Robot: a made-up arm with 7 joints. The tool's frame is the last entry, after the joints.
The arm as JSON. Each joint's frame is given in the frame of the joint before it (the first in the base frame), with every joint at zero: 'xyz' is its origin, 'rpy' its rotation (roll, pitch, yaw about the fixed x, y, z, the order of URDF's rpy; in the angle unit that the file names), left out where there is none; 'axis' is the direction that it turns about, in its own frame. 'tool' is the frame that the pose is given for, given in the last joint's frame.
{
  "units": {
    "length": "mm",
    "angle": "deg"
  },
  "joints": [
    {
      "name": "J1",
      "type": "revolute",
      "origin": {
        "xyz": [
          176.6,
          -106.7,
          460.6
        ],
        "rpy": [
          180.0,
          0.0,
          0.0
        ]
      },
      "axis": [
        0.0,
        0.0,
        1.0
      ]
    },
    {
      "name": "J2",
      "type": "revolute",
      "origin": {
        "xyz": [
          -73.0,
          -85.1,
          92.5
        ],
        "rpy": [
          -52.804,
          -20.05,
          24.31
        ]
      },
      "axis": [
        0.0,
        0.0,
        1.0
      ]
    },
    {
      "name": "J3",
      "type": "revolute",
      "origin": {
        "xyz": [
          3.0,
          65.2,
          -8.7
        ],
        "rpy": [
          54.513,
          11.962,
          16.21
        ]
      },
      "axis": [
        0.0,
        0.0,
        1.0
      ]
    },
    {
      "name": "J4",
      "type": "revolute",
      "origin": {
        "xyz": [
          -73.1,
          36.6,
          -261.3
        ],
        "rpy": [
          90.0,
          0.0,
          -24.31
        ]
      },
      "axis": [
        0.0,
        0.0,
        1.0
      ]
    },
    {
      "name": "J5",
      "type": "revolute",
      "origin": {
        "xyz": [
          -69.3,
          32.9,
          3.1
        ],
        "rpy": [
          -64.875,
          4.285,
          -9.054
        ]
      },
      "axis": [
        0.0,
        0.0,
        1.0
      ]
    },
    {
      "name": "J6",
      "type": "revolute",
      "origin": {
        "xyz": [
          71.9,
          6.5,
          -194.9
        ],
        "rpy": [
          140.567,
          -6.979,
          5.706
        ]
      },
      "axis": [
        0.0,
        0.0,
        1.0
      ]
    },
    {
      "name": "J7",
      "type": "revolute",
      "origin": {
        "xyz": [
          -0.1,
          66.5,
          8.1
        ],
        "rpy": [
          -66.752,
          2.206,
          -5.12
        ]
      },
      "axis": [
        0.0,
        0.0,
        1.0
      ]
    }
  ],
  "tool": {
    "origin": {
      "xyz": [
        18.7,
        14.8,
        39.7
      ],
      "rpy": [
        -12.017,
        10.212,
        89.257
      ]
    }
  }
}
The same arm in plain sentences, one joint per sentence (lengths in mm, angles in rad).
The arm has seven revolute joints in a row. What follows holds with every joint at zero, and every direction is one of the base frame's. The first joint sits 176.6 mm along +x and 106.7 mm along -y and 460.6 mm along +z from the base frame's origin and rotates about -z. The second joint sits 73.0 mm along -x and 85.1 mm along +y and 92.5 mm along -z from the first joint and rotates about the direction (-0.51681, -0.640612, -0.567911). The third joint sits 7.1 mm along +x and 38.8 mm along -y and 52.7 mm along +z from the second joint and rotates about -z. The fourth joint sits 81.7 mm along -x and 3.3 mm along -y and 261.3 mm along +z from the third joint and rotates about +y. The fifth joint sits 69.3 mm along -x and 3.1 mm along +y and 32.9 mm along -z from the fourth joint and rotates about the direction (0.173802, 0.423406, -0.889112). The sixth joint sits 36.9 mm along +x and 93.8 mm along -y and 181.8 mm along +z from the fifth joint and rotates about the direction (0.020901, 0.225906, 0.973925). The seventh joint sits 7.4 mm along +x and 66.2 mm along +y and 7.2 mm along -z from the sixth joint and rotates about the direction (0.204898, 0.962591, 0.177298). The tool frame, which is the frame that the pose is given for, sits 26.8 mm along +x and 37.0 mm along +y and 7.8 mm along -z from the seventh joint; its axes are the base frame's turned by roll -1.5708, pitch 1.5708 and yaw 0.0000 rad (as in URDF: about the fixed x, then y, then z).
